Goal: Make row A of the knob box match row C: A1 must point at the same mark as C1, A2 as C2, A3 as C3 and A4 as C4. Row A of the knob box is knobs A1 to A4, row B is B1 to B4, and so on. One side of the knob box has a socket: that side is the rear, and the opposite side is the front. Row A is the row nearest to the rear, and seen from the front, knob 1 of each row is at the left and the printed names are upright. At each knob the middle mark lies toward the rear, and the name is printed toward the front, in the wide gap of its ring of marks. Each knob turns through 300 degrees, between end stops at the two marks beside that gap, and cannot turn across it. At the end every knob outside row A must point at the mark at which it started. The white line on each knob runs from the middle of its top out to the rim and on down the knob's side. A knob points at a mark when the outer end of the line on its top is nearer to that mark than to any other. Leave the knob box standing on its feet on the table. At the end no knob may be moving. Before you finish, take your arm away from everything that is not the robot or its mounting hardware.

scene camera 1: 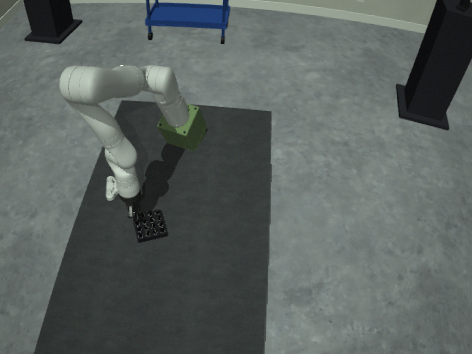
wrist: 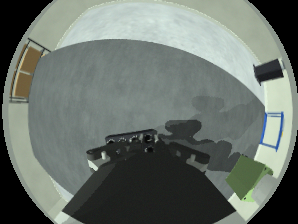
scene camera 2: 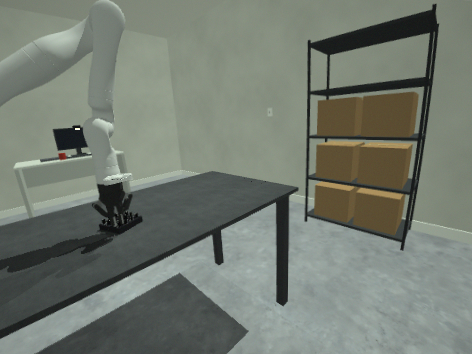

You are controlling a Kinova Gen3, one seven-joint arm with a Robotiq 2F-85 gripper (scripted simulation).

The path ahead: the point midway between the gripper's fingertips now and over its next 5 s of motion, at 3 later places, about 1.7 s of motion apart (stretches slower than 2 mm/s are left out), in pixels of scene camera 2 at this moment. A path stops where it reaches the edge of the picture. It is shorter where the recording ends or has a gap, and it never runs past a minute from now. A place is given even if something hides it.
My gripper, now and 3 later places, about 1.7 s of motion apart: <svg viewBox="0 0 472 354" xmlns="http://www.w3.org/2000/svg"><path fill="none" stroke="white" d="M118 224L115 213L100 211L102 218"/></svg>
